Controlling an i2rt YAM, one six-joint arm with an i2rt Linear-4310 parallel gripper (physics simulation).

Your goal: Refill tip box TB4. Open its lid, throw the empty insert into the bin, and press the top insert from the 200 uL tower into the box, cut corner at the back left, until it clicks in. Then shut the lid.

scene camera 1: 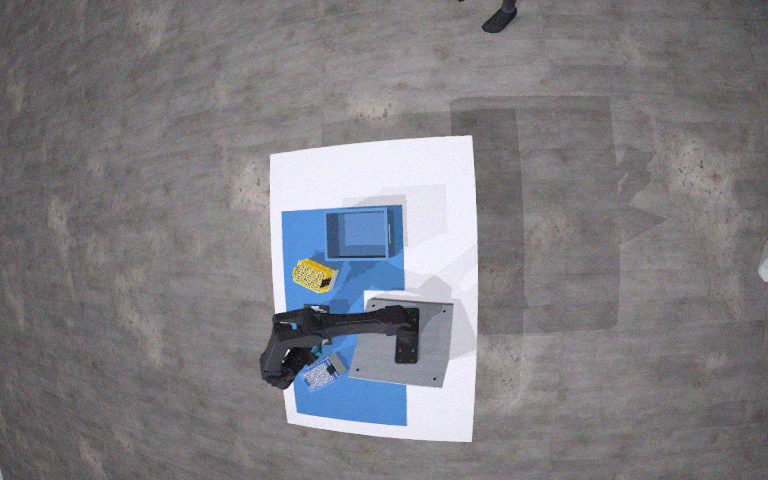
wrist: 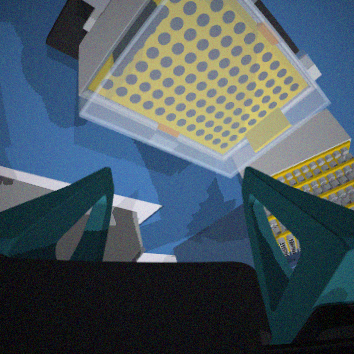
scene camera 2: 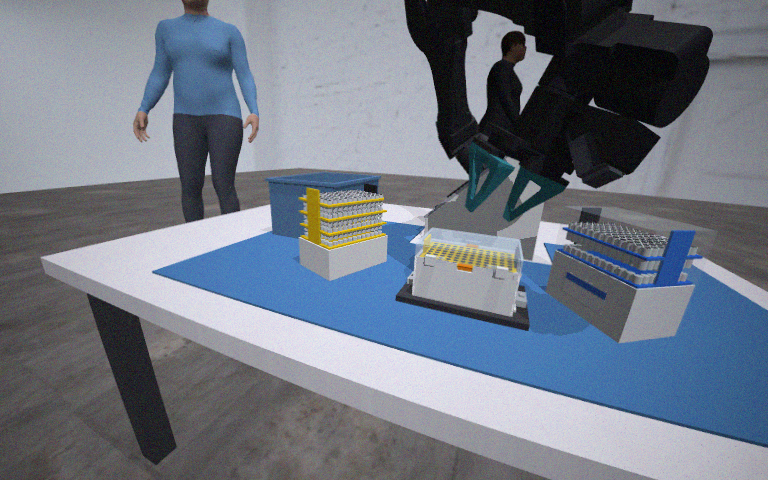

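The tip box stands in a dark holder on the blue mat. Its clear lid lies over the box and looks shut. A yellow insert with empty holes shows through it. My gripper is open and empty, with its teal fingertips above and behind the box in the second scene view. The tower with yellow inserts is full of tips; its label is not readable. The blue bin stands behind that tower.
A tower with blue inserts stands on the box's other side, with a clear panel above it in the second scene view. The arm's grey base plate lies behind the box. Two people stand beyond the table.
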